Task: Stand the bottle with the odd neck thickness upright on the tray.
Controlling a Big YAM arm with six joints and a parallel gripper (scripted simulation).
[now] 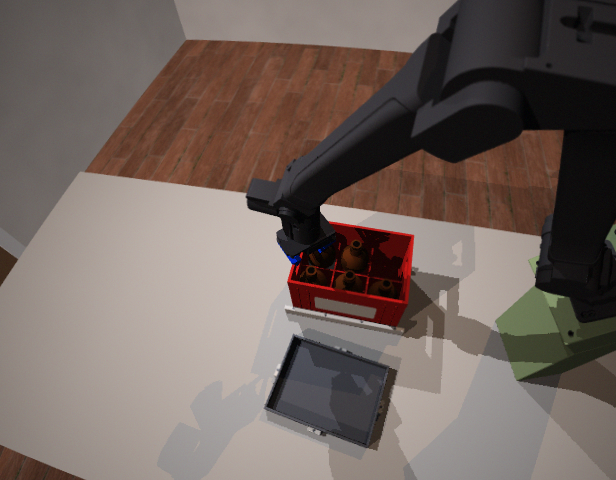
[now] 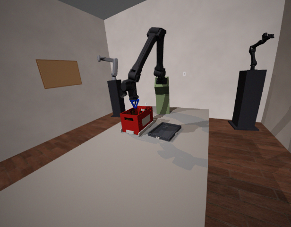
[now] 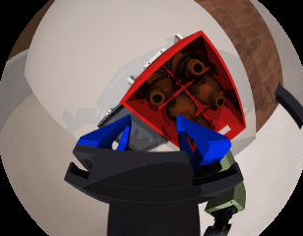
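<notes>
Right now the crate is 100 mm behind my hand, 30 mm to the right of it and 150 mm below it. The rest, counted from my hand: dark grey tray 50 mm behind, 240 mm to the left, 220 mm below; brown bottle 10 mm behind, 150 mm below.
</notes>
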